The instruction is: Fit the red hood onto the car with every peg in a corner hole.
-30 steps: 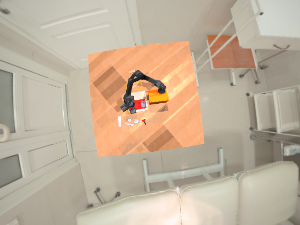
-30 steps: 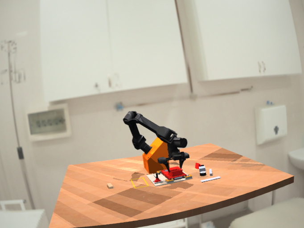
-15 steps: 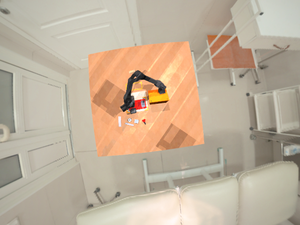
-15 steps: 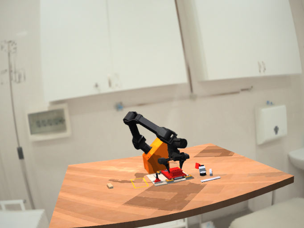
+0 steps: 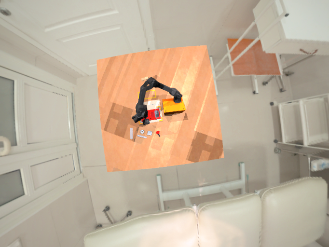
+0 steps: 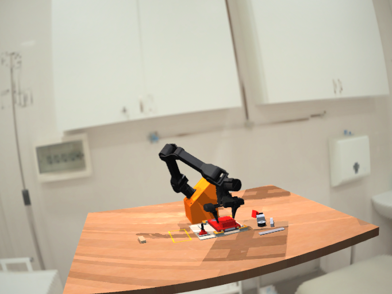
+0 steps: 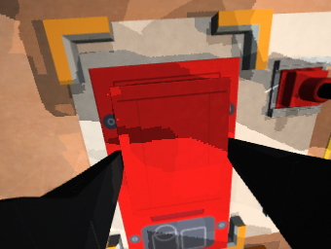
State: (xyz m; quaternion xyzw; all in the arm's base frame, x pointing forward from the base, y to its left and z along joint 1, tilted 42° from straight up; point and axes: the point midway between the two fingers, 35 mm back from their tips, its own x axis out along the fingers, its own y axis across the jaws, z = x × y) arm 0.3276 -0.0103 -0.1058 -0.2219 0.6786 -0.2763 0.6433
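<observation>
Now: gripper tip right at the red hood. The rest, counted from my gripper tip: white jig 3 cm behind, 2 cm to the right, 3 cm below; then grey engine block 1 cm below; then grey bar 20 cm ahead, 14 cm to the left, 4 cm below.
</observation>
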